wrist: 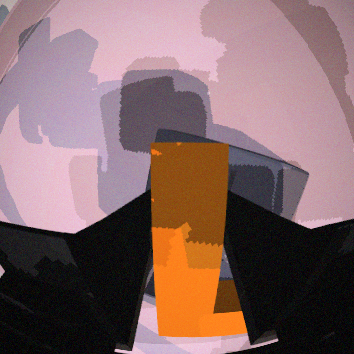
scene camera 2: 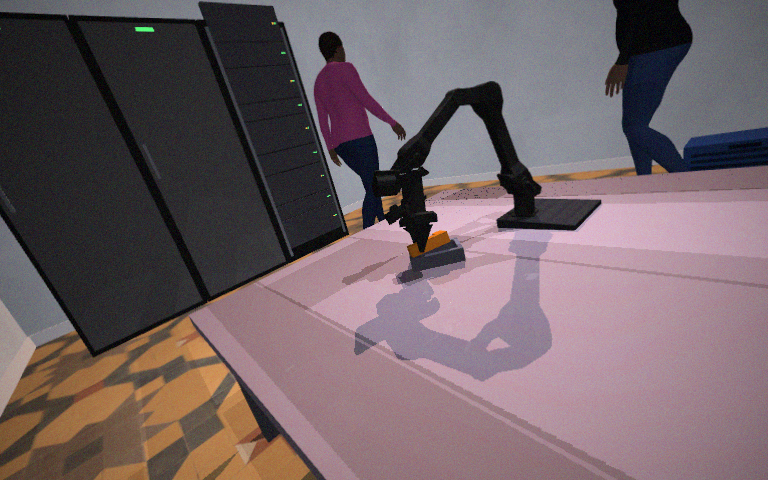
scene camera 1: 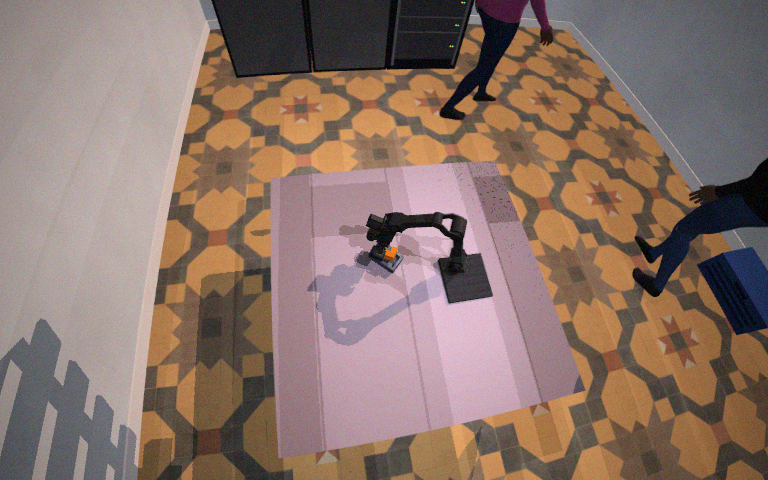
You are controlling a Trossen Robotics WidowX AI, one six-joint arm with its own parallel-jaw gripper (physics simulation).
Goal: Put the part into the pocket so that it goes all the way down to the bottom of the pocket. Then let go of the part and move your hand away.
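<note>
The orange L-shaped part is at the grey-blue pocket block. Much of it stands above the block's rim. In the wrist view its long side is turned relative to the block's edges, and in the scene camera 2 view it looks tilted, with its right end higher. Part of the pocket's dark inside shows right of it. My gripper points down over the block and is shut on the part. The part's underside and the pocket bottom are hidden.
The block rests on the pink table. The arm's dark base plate stands to the right. Two people stand beyond the table, near dark cabinets and a blue crate.
</note>
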